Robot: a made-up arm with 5 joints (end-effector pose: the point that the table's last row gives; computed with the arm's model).
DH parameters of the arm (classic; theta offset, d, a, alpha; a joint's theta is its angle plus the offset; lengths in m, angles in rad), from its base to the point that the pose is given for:
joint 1: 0 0.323 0 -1.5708
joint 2: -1.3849 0 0.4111 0
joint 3: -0.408 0 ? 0
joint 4: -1.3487 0 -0.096 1.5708
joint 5: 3.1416 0.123 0 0
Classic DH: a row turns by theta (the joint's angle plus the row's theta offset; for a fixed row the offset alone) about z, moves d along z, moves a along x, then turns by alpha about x.
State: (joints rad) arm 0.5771 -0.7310 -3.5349 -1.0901 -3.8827
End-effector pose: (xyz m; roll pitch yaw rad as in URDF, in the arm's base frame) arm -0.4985 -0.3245 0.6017 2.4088 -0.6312 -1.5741
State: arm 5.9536 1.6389 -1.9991 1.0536 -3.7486
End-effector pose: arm 0.5539 -0.1895 -0.2282 2.6989 -0.5527 -2.7367
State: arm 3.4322 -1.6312 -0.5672 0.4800 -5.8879
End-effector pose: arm 0.0666 0.0199 0.7501 -1.2023 -1.1502 1.5225
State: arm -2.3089 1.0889 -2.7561 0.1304 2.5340
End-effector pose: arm -0.5729 -0.6298 0.6442 -1.6303 0.9624 2.3547
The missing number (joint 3, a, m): -0.3496
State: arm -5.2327 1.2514 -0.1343 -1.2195 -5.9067
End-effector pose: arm 0.1207 0.2106 0.0465 -3.1038 -0.0952 0.6722
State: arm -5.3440 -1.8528 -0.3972 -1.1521 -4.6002
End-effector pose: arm -0.1870 -0.2556 0.6518 0.2589 -0.0288 -0.5232
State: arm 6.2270 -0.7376 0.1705 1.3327 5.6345
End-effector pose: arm 0.0166 -0.0009 0.2716 -2.6155 0.5850 0.7543
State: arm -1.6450 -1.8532 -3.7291 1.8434 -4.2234
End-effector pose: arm 0.0533 0.7168 0.0208 0.5408 -0.2674 -2.8013
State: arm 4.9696 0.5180 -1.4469 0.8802 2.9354
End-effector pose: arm 0.1748 -0.6646 0.3757 -3.1316 0.0477 2.0344
